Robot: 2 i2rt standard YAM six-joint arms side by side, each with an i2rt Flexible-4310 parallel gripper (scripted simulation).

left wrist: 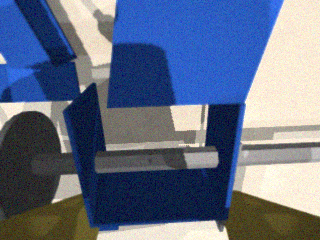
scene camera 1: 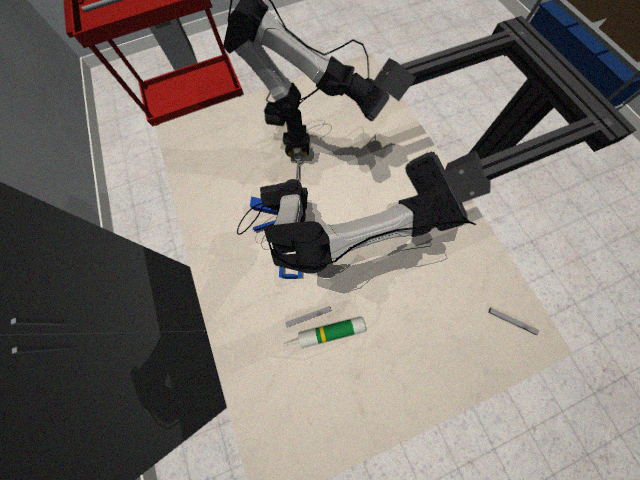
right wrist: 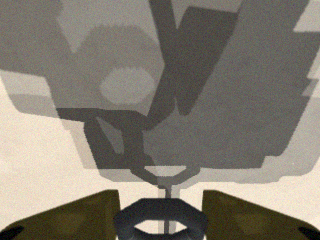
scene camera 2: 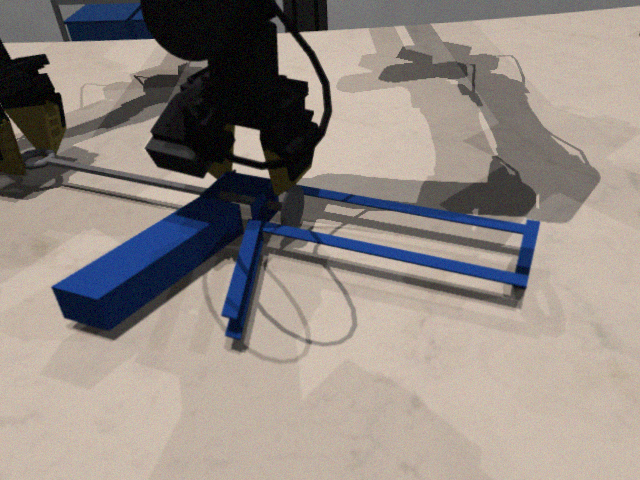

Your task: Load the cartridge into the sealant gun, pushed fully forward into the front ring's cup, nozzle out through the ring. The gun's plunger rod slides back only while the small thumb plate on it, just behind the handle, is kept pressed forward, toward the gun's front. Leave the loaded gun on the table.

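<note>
Left wrist view: my left gripper visible. Right wrist view: my right gripper visible. Blue sealant gun seen too.
</note>
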